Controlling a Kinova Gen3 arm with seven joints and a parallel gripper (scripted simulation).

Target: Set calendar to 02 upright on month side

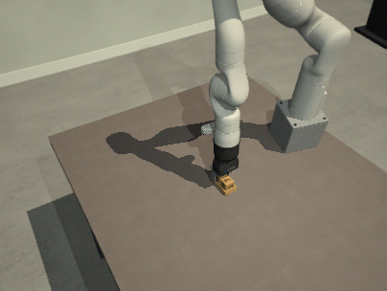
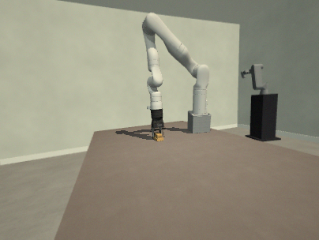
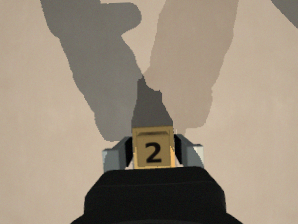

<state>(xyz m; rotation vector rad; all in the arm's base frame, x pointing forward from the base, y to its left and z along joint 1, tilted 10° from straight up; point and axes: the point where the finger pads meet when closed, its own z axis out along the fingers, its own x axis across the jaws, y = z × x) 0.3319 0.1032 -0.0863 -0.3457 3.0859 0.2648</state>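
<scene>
My hand is 10 mm above the orange cube. The rest, counted from my hand: tray: 10 mm behind, 20 mm to the left, 30 mm below.
</scene>
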